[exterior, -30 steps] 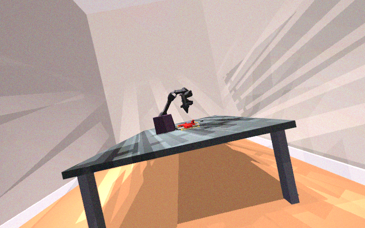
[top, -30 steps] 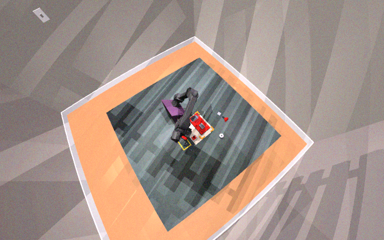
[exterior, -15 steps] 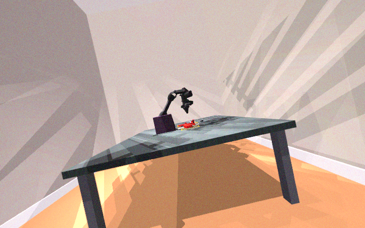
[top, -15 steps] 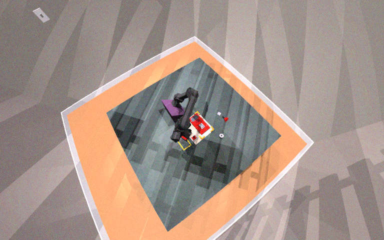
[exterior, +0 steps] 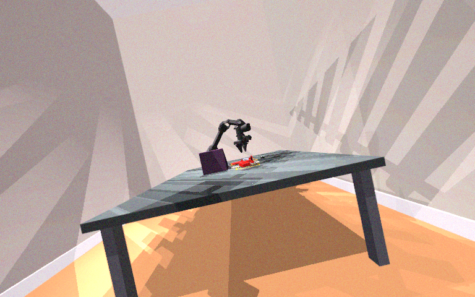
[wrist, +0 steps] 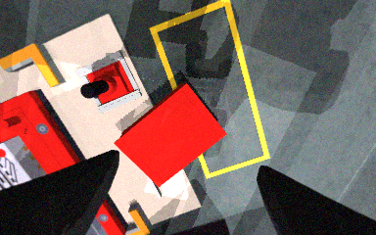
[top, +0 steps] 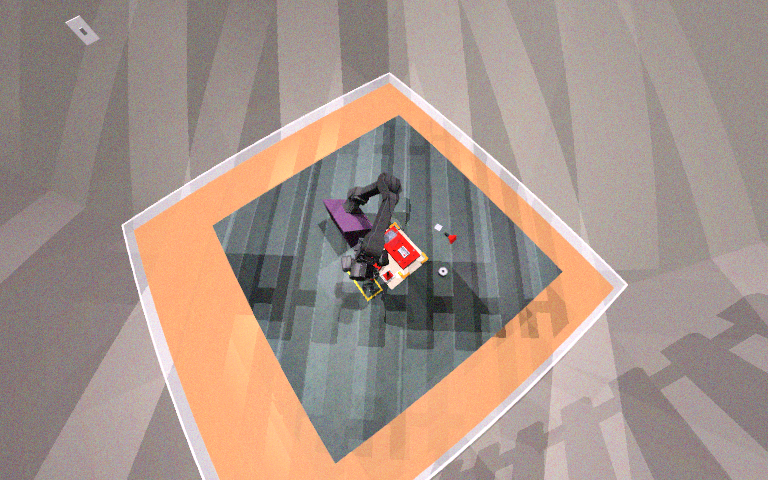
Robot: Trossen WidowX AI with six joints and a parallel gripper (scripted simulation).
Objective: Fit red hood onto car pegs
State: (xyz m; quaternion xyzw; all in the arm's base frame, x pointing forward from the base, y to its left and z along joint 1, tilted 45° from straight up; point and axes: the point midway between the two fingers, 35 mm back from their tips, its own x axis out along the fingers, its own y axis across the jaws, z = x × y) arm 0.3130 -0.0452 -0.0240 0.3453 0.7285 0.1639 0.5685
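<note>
Now: the red hood 100 mm below my gripper tip, 20 mm to the left of it and 20 mm behind it. Also, from my gripper tip: white jig plate (160 mm to the left, 110 mm below, 30 mm behind).
</note>
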